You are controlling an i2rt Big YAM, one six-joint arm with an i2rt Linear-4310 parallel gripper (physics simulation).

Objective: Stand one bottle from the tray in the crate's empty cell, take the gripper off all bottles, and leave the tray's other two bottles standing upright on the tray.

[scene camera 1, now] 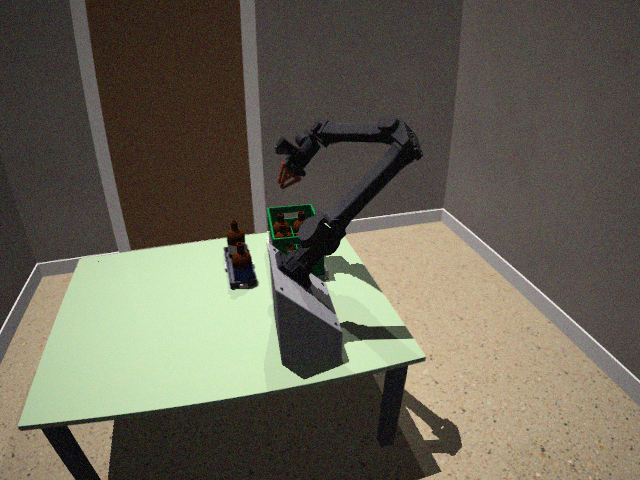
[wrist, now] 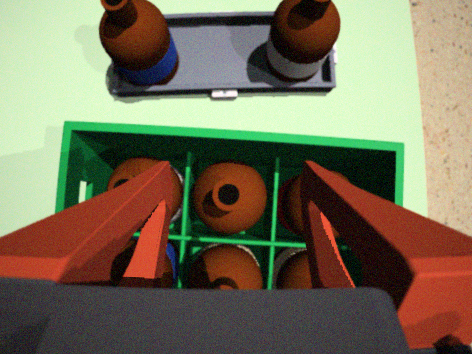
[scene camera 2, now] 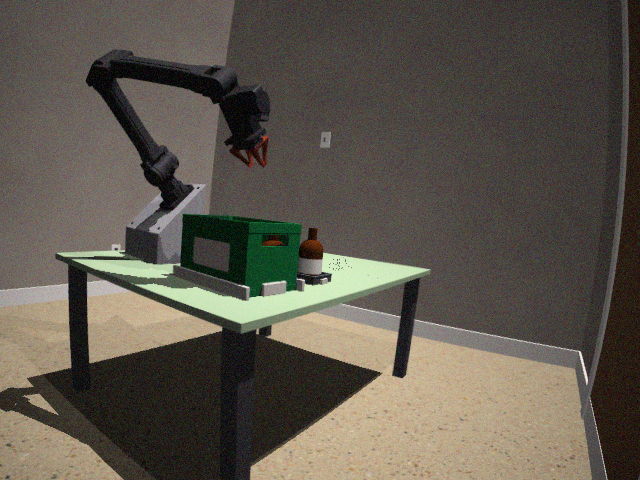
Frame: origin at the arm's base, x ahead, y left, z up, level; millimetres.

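Seen in the pictures: gripper, between the fingertips: [scene camera 1: 280, 185] [wrist: 236, 175] [scene camera 2: 258, 166]; arm's base, origin of its link: [scene camera 1: 291, 271] [scene camera 2: 177, 198].
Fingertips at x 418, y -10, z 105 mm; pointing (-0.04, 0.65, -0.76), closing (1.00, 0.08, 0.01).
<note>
Offsets run from my fingertips to a thing's top centre. "spot": to the spot under its first point. Level surfaces: height alone.
The green crate @[3 mm back, 46 mm right, 145 mm down] [scene camera 1: 290, 207] [scene camera 2: 273, 268] [wrist: 230, 135] shows a brown bottle in each cell in the wrist view, among them a middle bottle @[4 mm back, 2 mm right, 157 mm down] [wrist: 250, 182] and one behind it @[2 mm back, 87 mm right, 157 mm down] [wrist: 227, 260]; they look upright, the lower row partly hidden. The dark tray @[27 mm back, 181 mm left, 295 mm down] [scene camera 2: 316, 279] [wrist: 220, 55] holds two upright bottles at its ends: a blue-labelled one @[121 mm back, 164 mm left, 160 mm down] [scene camera 1: 240, 257] [wrist: 137, 40] and a white-labelled one @[62 mm ahead, 186 mm left, 160 mm down] [scene camera 1: 235, 236] [scene camera 2: 311, 250] [wrist: 302, 35]. The tray's middle is bare. My gripper [scene camera 1: 291, 183] [scene camera 2: 257, 165] [wrist: 236, 175] is open and empty, tilted, high above the crate and touching no bottle.
The arm's grey base [scene camera 1: 310, 330] [scene camera 2: 142, 242] stands on the green table @[321 mm down] [scene camera 1: 155, 330] [scene camera 2: 382, 271], close to the crate. Low grey strips @[spot: 25 mm ahead, 149 mm right, 301 mm down] [scene camera 2: 211, 281] line the crate's foot. The tray lies beside the crate, with a narrow gap between them.
</note>
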